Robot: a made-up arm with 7 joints. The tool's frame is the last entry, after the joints. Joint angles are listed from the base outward. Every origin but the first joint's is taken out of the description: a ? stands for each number. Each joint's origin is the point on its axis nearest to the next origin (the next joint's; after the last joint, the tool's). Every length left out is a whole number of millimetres.
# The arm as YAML. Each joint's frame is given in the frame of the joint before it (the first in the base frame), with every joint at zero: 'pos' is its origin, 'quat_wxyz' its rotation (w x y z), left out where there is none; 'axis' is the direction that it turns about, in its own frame. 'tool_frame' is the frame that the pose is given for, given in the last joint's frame.
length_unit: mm
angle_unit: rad
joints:
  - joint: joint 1
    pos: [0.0, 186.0, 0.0]
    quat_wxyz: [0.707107, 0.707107, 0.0, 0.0]
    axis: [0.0, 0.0, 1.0]
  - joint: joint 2
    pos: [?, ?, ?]
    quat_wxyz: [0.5, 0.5, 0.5, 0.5]
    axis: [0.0, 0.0, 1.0]
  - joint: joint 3
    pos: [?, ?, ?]
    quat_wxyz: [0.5, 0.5, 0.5, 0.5]
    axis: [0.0, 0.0, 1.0]
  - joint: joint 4
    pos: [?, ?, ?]
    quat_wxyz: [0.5, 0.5, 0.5, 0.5]
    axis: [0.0, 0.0, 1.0]
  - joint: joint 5
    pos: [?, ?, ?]
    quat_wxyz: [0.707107, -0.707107, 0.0, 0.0]
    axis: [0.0, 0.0, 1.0]
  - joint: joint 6
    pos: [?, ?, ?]
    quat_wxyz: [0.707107, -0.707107, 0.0, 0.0]
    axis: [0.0, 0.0, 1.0]
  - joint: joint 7
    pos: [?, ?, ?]
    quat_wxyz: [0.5, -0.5, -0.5, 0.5]
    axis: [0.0, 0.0, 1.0]
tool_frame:
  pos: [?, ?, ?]
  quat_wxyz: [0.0, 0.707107, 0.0, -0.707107]
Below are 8 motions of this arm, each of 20 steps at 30 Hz.
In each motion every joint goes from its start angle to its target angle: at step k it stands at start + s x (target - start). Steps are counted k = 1, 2, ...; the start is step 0. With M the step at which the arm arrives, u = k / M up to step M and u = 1 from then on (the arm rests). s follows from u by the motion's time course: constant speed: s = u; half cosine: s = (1 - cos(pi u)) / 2; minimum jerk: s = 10 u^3 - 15 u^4 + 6 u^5.
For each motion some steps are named. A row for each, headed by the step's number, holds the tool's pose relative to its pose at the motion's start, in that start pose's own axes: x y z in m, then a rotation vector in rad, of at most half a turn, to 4 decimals.
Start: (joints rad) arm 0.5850 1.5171 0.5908 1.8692 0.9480 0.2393 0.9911
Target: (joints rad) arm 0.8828 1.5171 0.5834 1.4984 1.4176 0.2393 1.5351
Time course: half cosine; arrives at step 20
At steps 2, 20:
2: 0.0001 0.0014 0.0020 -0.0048 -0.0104 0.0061
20: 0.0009 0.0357 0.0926 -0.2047 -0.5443 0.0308

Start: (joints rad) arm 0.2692 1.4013 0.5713 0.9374 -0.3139 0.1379 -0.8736
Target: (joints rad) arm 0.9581 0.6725 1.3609 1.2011 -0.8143 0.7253 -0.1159
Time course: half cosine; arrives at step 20
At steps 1, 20:
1: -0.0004 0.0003 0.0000 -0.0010 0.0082 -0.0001
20: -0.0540 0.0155 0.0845 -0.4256 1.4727 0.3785

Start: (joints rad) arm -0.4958 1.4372 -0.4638 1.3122 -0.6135 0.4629 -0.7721
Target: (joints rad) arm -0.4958 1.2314 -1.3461 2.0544 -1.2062 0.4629 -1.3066
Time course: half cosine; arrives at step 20
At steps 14, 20:
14: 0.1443 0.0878 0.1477 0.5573 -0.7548 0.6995
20: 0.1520 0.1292 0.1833 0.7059 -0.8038 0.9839

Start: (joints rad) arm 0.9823 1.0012 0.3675 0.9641 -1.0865 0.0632 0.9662
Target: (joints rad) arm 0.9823 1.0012 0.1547 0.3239 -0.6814 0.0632 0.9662
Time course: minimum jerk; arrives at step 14
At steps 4, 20:
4: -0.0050 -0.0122 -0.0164 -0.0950 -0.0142 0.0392
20: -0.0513 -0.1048 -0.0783 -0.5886 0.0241 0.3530

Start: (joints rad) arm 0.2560 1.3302 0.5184 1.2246 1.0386 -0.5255 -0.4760
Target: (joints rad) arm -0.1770 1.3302 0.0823 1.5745 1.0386 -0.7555 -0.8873
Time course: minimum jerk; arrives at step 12
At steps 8, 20:
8: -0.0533 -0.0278 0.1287 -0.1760 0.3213 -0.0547
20: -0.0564 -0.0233 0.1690 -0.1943 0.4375 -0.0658

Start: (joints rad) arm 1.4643 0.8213 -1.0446 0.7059 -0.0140 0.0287 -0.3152
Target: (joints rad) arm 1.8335 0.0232 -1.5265 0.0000 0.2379 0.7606 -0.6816
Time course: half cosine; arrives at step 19
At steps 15, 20:
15: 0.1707 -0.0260 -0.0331 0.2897 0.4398 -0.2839
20: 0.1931 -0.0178 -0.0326 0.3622 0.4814 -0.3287

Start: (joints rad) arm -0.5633 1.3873 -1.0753 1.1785 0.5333 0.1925 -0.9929
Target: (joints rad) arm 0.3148 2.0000 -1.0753 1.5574 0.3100 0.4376 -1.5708
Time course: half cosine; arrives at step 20
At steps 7, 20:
7: 0.0169 0.0708 -0.0375 0.4104 -0.0312 0.0170
20: -0.0029 0.2512 -0.0256 1.4919 0.1018 -0.0220

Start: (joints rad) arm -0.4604 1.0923 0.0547 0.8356 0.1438 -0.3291 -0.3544
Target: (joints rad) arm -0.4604 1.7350 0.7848 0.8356 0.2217 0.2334 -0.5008
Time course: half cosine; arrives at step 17
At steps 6, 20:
6: 0.0243 0.0854 -0.0307 0.2993 0.0660 -0.0684
20: 0.1530 0.2845 -0.0304 1.0042 0.1124 0.0128

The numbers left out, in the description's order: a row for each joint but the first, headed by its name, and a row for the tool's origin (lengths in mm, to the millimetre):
joint 2: 0.0 0.0 0.0
joint 3: -197.0 0.0 0.0
joint 4: 0.0 0.0 0.0
joint 5: 0.0 -220.0 0.0
joint 6: 0.0 0.0 0.0
joint 7: 0.0 0.0 0.0
tool: 0.0 0.0 0.0

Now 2 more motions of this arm.
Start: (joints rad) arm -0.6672 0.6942 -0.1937 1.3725 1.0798 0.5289 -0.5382
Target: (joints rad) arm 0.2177 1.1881 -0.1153 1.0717 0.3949 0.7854 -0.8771
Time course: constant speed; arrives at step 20
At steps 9, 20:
9: 0.1316 0.0492 0.0382 0.5363 -0.3895 -0.1085
20: 0.2295 0.1450 0.1574 1.3055 -0.6421 0.1127

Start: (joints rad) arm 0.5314 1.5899 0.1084 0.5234 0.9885 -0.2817 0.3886
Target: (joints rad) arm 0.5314 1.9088 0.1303 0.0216 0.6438 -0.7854 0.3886
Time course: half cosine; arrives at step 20
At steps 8, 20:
8: 0.0199 0.0482 0.0178 0.1207 -0.0651 -0.2605
20: 0.0712 0.1230 0.0713 0.2745 -0.1284 -0.7338

